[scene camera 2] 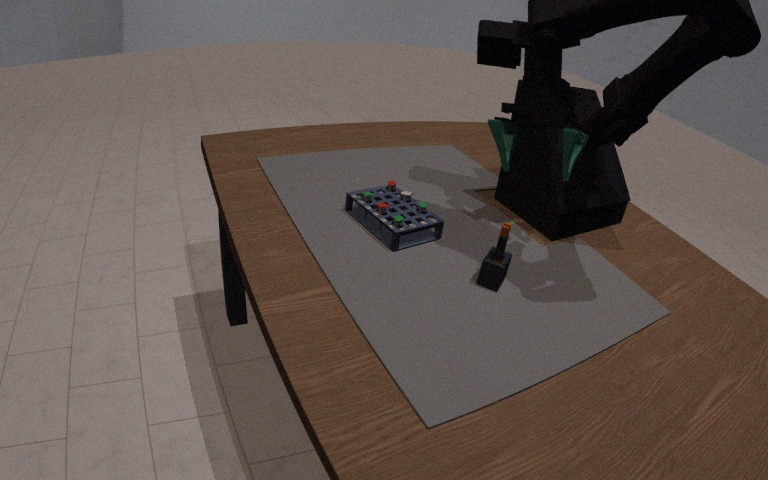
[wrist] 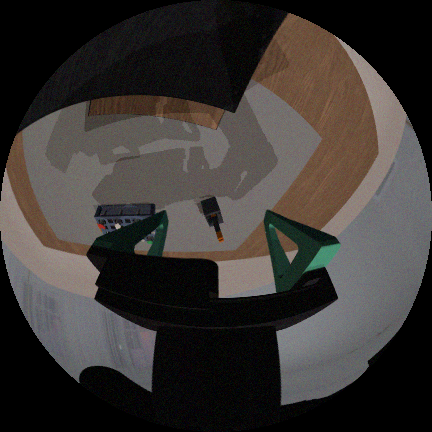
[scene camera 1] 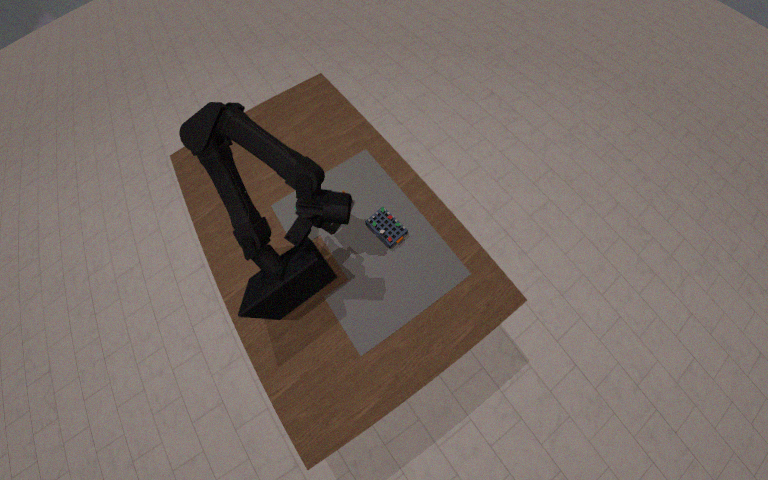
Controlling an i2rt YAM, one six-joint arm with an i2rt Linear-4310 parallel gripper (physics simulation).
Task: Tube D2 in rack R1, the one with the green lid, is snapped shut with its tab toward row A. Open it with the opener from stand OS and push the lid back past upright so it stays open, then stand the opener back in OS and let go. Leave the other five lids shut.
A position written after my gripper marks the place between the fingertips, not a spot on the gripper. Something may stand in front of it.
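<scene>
Grey mat (scene camera 1: 386, 288), also in the wrist view (wrist: 75, 161). Dark block (scene camera 2: 492, 274). My gripper (scene camera 2: 534, 176) open, holding nothing; also in the wrist view (wrist: 215, 215).
</scene>
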